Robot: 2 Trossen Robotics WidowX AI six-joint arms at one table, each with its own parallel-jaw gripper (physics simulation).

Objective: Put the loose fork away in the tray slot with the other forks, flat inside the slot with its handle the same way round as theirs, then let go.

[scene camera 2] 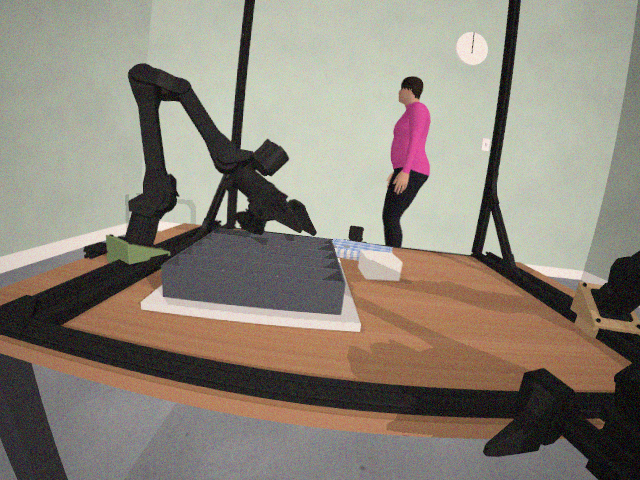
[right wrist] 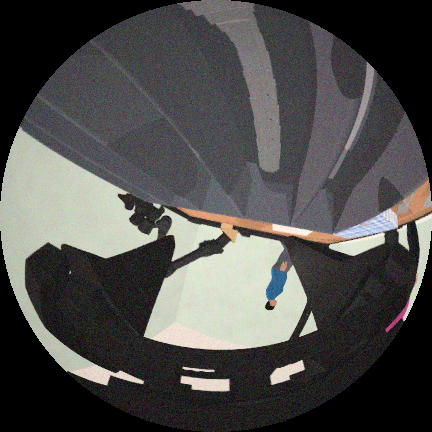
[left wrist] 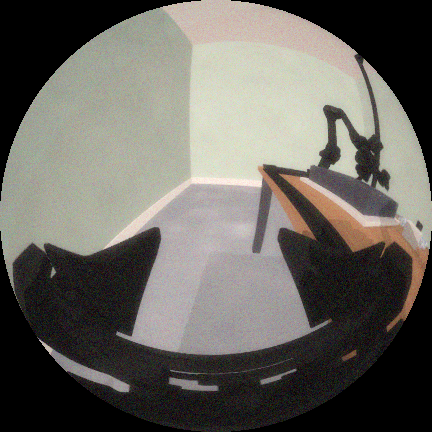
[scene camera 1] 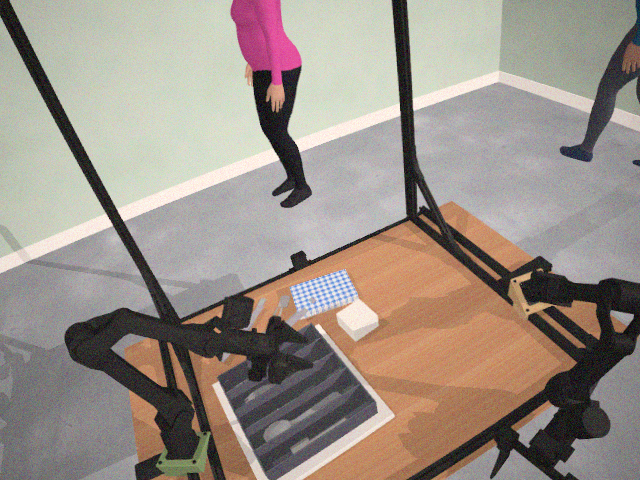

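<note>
The dark grey slotted tray (scene camera 1: 373,408) (scene camera 2: 248,291) holds pale cutlery in several slots; which pieces are forks is too blurred to tell. Behind the tray lie several loose utensils; one with a wide head (scene camera 1: 283,303) may be the loose fork, but its tines are not clear. My right gripper (scene camera 1: 309,352) is open and empty above the tray's back part; it also shows in scene camera 2. Under it in the right wrist view, a long grey utensil (right wrist: 267,115) lies in a slot. My left gripper (left wrist: 220,233) is open and empty, out beyond the table's front edge.
A white board (scene camera 1: 385,414) (scene camera 2: 258,321) lies under the tray. A white block (scene camera 1: 357,320) (scene camera 2: 379,264) stands to the tray's right at the back. A blue checked cloth (scene camera 1: 325,290) lies behind the block. Black frame posts (scene camera 1: 405,103) rise at the table's back corners.
</note>
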